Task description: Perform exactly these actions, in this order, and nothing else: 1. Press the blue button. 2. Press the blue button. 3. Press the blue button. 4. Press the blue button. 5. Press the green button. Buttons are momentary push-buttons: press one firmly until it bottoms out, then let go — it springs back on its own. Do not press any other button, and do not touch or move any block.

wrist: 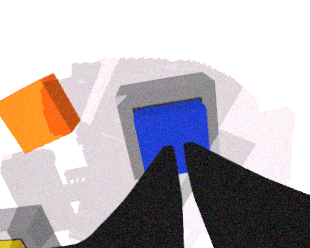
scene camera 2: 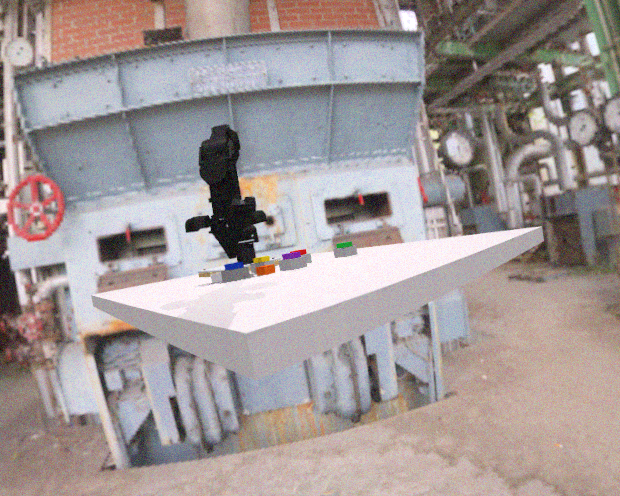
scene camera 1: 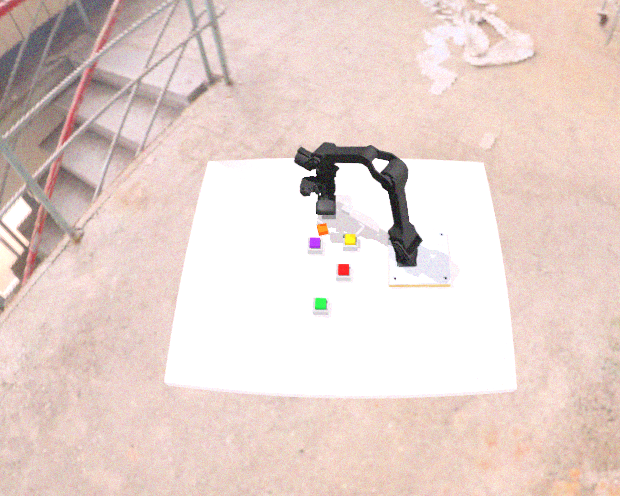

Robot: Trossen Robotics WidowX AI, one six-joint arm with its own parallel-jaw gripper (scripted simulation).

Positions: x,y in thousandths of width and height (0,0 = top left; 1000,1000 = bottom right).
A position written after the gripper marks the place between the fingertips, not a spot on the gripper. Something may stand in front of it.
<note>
The gripper (scene camera 2: 375,521) is shut, holding nothing. Also in view: a blue button (wrist: 563,502).
The gripper shows as well in the wrist view (wrist: 579,623) and in scene camera 1 (scene camera 1: 528,414).
</note>
